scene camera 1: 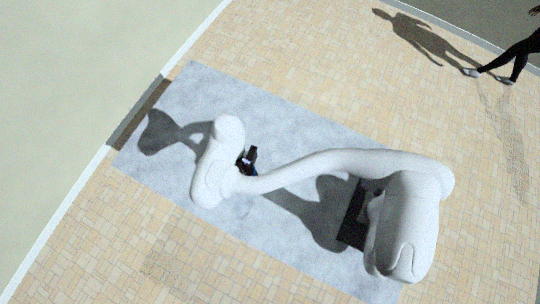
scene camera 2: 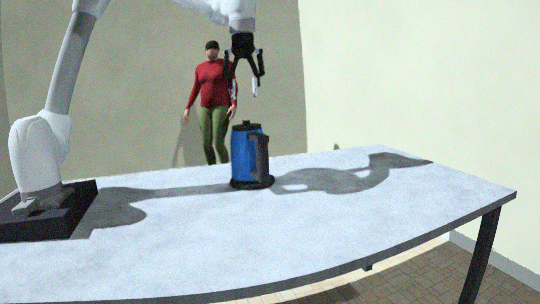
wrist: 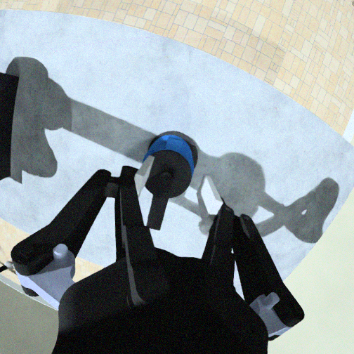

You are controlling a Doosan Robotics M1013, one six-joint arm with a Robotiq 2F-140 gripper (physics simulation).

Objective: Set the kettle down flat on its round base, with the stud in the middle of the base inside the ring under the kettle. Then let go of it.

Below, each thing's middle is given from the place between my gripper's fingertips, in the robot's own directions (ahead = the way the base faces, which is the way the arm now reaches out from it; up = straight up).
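You'd find the blue kettle point(scene camera 2: 248, 146) 70 mm to the right of my hand and 10 mm behind it, and it's 170 mm below my hand.
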